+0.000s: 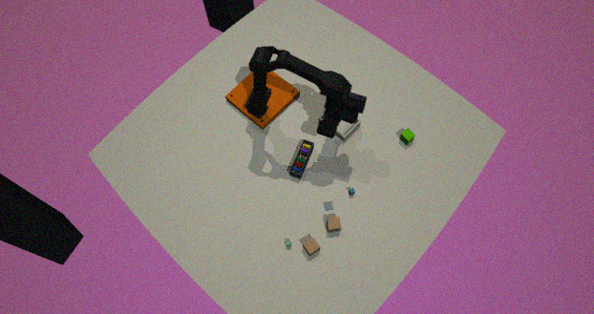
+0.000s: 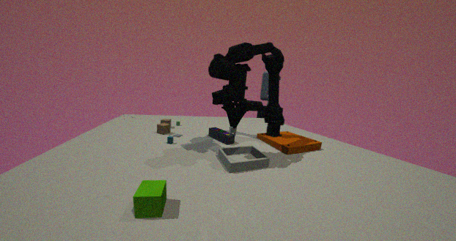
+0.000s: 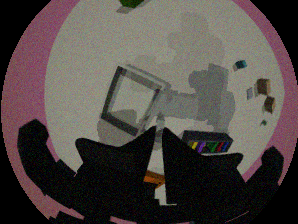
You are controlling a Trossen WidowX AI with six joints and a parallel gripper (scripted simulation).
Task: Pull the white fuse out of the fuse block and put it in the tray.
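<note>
My gripper tip is 9 cm above the grey tray, 7 cm to the right of it and 1 cm past it. From my gripper tip the other things lie so: green cube 25 cm ahead, 15 cm to the left, 8 cm below; grey tile 24 cm to the right, 14 cm ahead, 9 cm below.
</note>
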